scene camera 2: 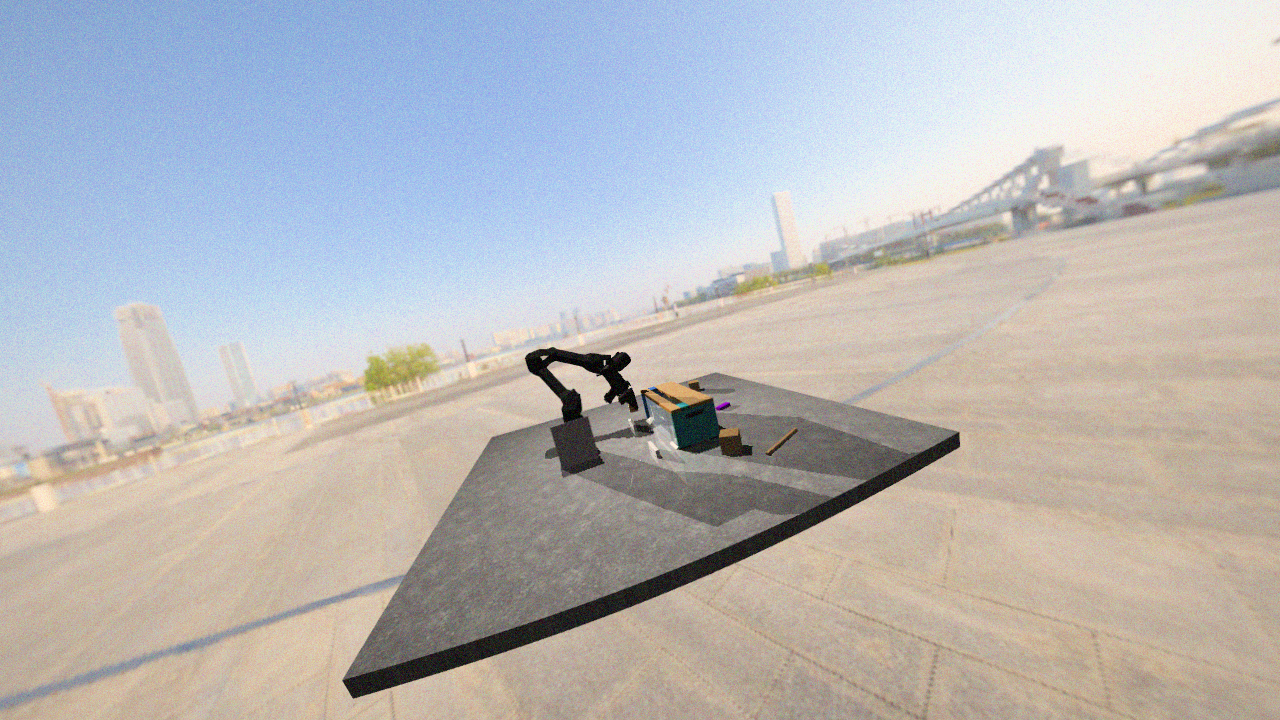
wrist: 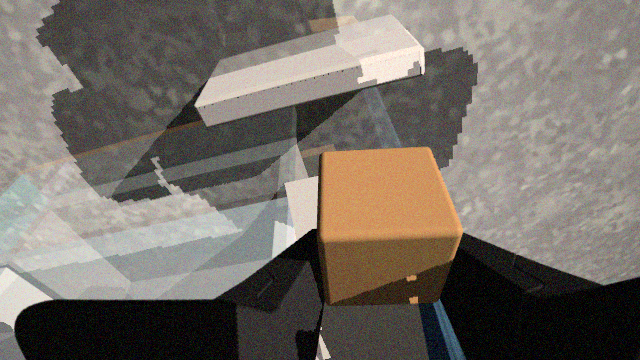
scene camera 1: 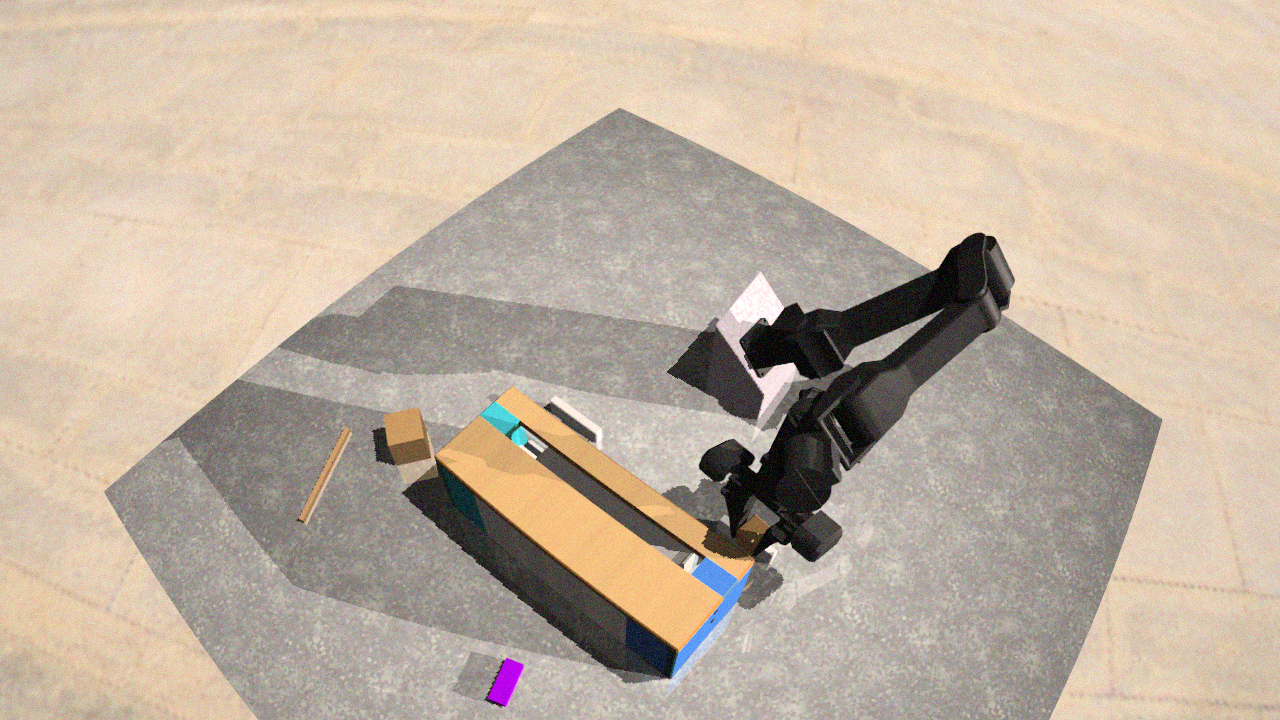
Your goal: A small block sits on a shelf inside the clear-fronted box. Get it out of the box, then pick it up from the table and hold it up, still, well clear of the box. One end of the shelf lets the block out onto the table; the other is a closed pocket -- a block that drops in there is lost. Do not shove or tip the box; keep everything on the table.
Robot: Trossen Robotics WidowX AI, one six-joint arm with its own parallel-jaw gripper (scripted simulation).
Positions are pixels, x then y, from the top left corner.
tan-topped box: scene camera 2; wrist; scene camera 1 620, 552
same spot on tan-topped box: (wrist: 200, 257) = (scene camera 2: 653, 419)
